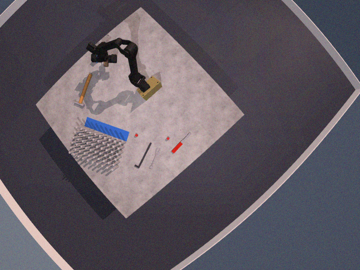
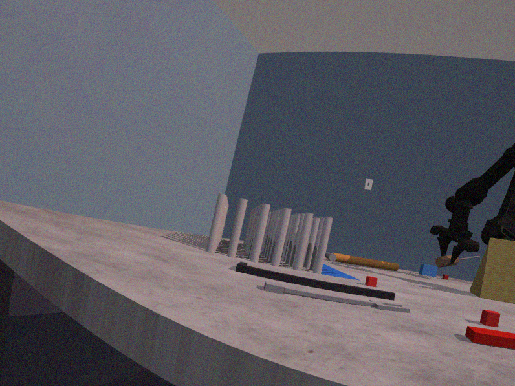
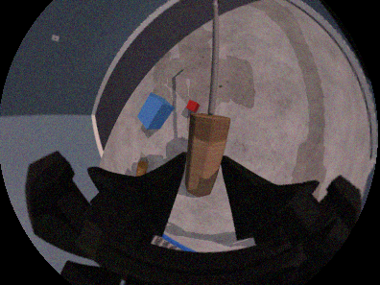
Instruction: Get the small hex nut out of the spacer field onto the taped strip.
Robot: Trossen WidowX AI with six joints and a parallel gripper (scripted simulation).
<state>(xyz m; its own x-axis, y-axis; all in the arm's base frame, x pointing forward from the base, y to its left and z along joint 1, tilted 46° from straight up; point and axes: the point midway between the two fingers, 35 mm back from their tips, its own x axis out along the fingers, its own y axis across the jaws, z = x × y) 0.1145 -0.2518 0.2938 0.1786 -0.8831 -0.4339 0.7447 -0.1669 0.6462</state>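
Now: gripper tip 70 mm past the hook tool, 80 mm to the left of it and 10 mm below it. The rest, counted from my gripper tip: grey wrench 160 mm ahead, 850 mm to the left, 60 mm below; blue taped strip 340 mm ahead, 420 mm to the left, 70 mm below; blue cube 60 mm ahead, 110 mm to the right, 50 mm below.
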